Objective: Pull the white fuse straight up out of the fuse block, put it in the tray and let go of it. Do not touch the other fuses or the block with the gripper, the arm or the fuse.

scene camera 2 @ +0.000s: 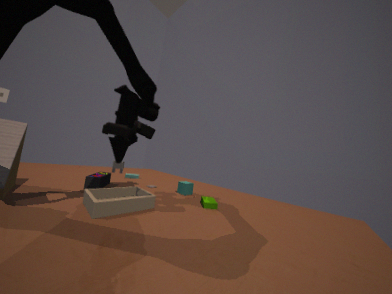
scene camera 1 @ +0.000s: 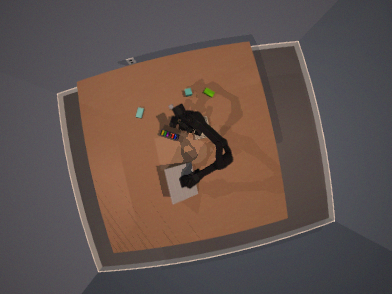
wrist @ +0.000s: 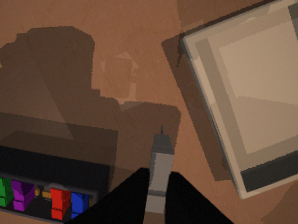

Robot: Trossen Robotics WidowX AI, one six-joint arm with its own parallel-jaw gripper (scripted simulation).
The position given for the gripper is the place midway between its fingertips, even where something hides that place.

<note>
The gripper (scene camera 2: pixel 118 162) carries a white fuse. Also in view: a pale tray (scene camera 2: pixel 105 202).
The gripper shows as well in the wrist view (wrist: pixel 158 179). The pale tray shows as well in the wrist view (wrist: pixel 237 64).
</note>
